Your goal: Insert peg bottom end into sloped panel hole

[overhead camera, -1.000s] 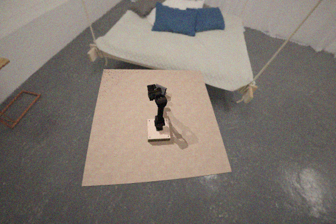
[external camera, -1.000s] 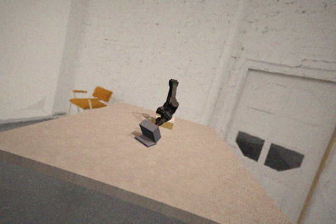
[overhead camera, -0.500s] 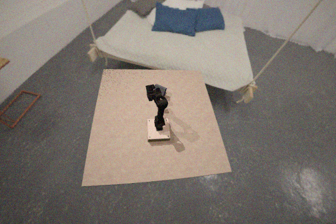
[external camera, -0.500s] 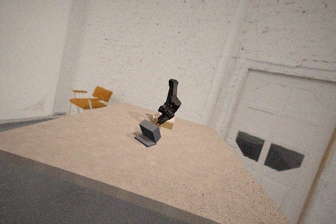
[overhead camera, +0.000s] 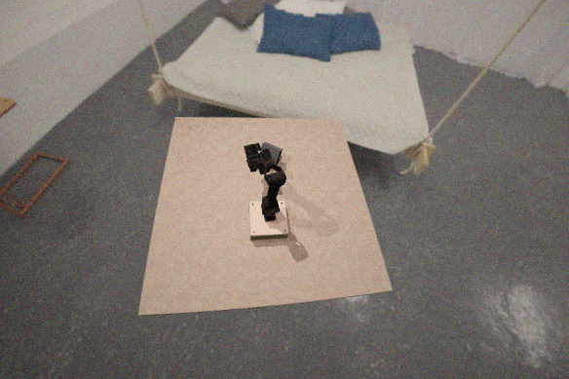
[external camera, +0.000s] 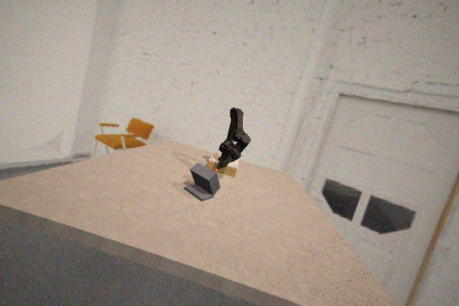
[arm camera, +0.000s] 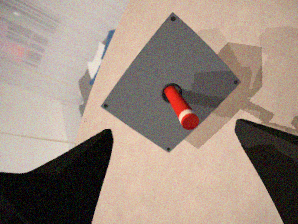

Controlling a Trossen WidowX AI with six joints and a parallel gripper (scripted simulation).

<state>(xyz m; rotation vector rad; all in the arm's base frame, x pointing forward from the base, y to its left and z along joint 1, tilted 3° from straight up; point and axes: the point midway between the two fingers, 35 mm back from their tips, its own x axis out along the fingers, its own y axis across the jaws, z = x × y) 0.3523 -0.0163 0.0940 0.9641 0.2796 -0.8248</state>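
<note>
Right now the red peg is 3 cm below my gripper tip, 2 cm to the right of it and 1 cm ahead of it. Also, from my gripper tip: grey sloped panel (6 cm below, 6 cm ahead, 5 cm to the right).
</note>
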